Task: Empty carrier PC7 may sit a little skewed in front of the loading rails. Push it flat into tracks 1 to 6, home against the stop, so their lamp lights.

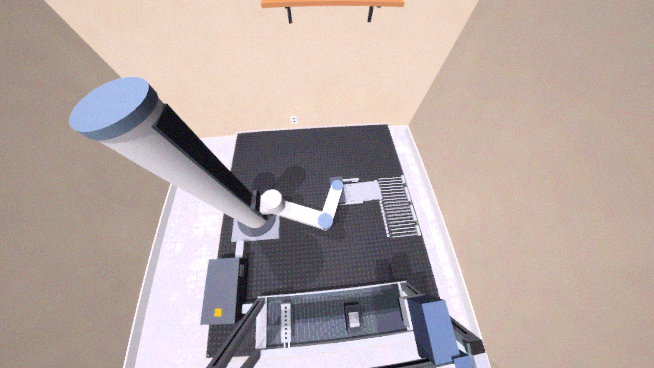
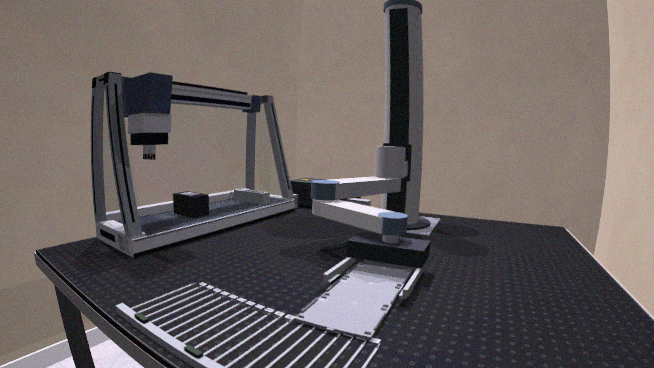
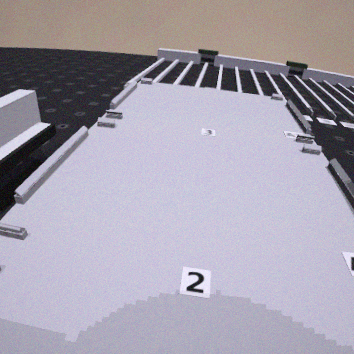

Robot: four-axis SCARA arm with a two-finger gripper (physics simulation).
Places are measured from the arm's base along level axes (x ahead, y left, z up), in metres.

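Where they show: gripper, fingertip midpoint: [image 1: 360, 190] [image 2: 363, 286] [image 3: 203, 131]; arm's base, link origin: [image 1: 257, 217].
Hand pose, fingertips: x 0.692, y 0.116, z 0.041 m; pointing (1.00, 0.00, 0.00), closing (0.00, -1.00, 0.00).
Note:
Things, the pixels of their top centre, and the offset from my fingertips. "pt": a spot on its surface instead.
- Empty carrier PC7, top centre: [image 3: 210, 145] [image 2: 364, 283] [image 1: 358, 191] 0.002 m up, 0.015 m back, 0.004 m right
- black block, surface spot: [image 2: 191, 204] pt 0.065 m up, 0.127 m back, 0.643 m right
- grey box, surface spot: [image 1: 220, 287] pt 0.086 m up, 0.813 m back, 0.506 m right
Empty carrier PC7 [image 1: 364, 192] [image 2: 356, 301] [image 3: 200, 200] is a flat pale plate with low side guides. Its far end overlaps the near ends of the loading rails [image 1: 400, 206] [image 3: 238, 80] at the low-numbered side and looks roughly in line with them; a slight skew cannot be ruled out. A gap shows between it and the stop bar [image 2: 167, 333] [image 3: 250, 63]. The two lamps [image 2: 194, 350] [image 3: 296, 65] look dark green. My gripper [image 1: 358, 191] [image 2: 376, 278] is open and empty, low at the carrier's rear, one finger along each side. Its body hides the rear edge; contact cannot be seen.
A gantry machine [image 1: 330, 290] [image 2: 210, 95] stands along one table side, with a black block [image 1: 353, 316] [image 2: 191, 204] on its deck. A grey box [image 1: 220, 287] with a yellow mark stands near the arm's column [image 1: 195, 175] [image 2: 416, 100]. The table edge runs behind the stop.

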